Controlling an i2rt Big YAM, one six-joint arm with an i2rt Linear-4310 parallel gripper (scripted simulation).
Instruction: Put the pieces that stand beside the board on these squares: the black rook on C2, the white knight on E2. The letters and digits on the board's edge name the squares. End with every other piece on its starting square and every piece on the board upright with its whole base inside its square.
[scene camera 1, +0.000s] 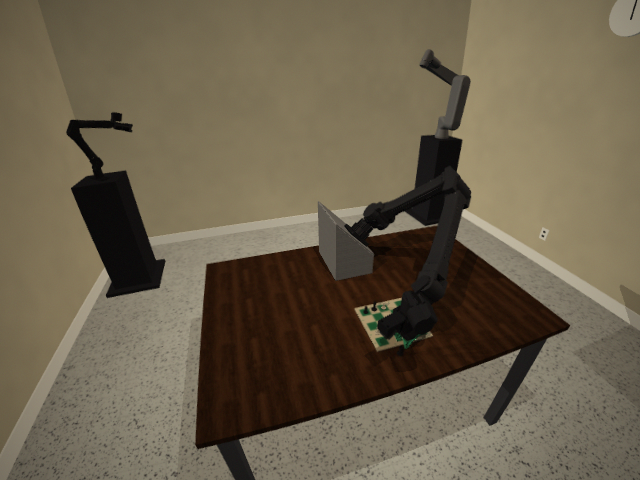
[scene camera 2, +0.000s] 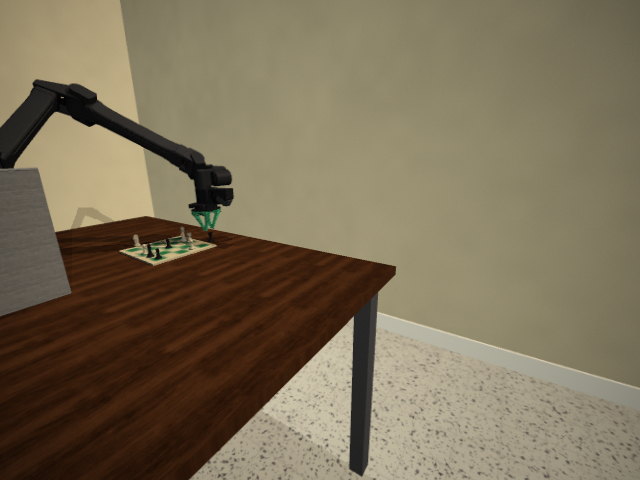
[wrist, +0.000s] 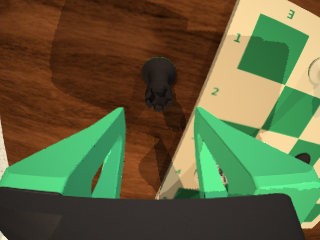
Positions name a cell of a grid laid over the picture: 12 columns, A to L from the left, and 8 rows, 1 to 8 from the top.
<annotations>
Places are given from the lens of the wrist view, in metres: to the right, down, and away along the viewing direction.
my gripper (wrist: F4): 0.00, 0.00, 0.13
black rook (wrist: F3): 0.00, -0.03, 0.15
</annotations>
